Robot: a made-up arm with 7 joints.
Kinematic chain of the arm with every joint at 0, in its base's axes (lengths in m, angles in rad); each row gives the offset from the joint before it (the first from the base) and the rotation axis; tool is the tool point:
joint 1: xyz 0 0 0.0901 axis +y
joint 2: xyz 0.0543 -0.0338 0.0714 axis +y
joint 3: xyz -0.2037 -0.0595 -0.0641 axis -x
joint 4: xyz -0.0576 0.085 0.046 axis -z
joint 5: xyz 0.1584 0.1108 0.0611 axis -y
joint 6: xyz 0 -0.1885 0.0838 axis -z
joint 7: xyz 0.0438 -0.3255 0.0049 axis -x
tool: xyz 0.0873 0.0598 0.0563
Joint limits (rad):
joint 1: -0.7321..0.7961
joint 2: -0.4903..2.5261
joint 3: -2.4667..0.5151
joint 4: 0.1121..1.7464
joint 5: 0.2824..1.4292
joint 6: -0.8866..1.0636
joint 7: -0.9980..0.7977
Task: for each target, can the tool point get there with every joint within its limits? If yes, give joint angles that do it. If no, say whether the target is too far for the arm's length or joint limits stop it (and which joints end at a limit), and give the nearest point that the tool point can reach.
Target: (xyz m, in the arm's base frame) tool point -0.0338 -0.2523 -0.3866
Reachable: yes | joints -0.3186 -0.1697 -1.9148 0.3913 0.7458 0.1611 -0.5801
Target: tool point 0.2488 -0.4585 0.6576
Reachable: yes | joints -0.1359 1.6193 -0.3881 1.3160 0.7669 -0.5637 -0.7563
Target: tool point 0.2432 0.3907 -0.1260
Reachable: no: joint limits stop it (at a limit: joint 1, joint 2, joint 3, joint 4, joint 5, joint 7) | nearest point 0.1392 0.1590 -0.2301 | short by 0.274 m
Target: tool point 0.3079 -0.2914 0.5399
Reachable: yes | joints -0.3780 1.8772 0.1887 0.5208 1.0417 -0.1206 -0.2799
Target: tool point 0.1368 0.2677 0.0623
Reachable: no: joint limits stop it (at a limit: joint 1, joint 2, joint 3, joint 4, joint 5, joint 6, joint 7) | nearest point 0.0837 0.1037 -0.1125 | short by 0.245 m
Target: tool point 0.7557 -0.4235 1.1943
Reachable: no: too far | nearest point 0.4918 -0.2860 0.8087 | short by 0.487 m
